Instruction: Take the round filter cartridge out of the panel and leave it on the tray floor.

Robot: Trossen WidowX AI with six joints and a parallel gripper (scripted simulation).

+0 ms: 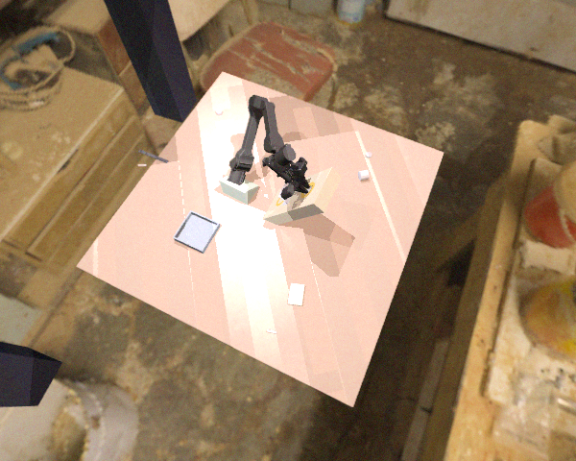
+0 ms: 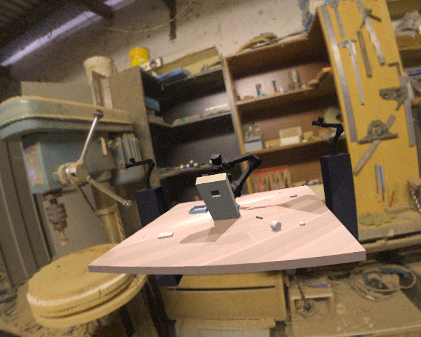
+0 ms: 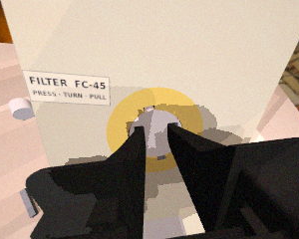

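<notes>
The round filter cartridge is 1 cm ahead of my gripper tip and 1 cm below it. Also, from my gripper tip: square grey-rimmed tray (44 cm behind, 24 cm to the right, 24 cm below); then cream service panel (4 cm behind, 8 cm below); then flat white block (8 cm ahead, 36 cm to the right, 24 cm below).
</notes>
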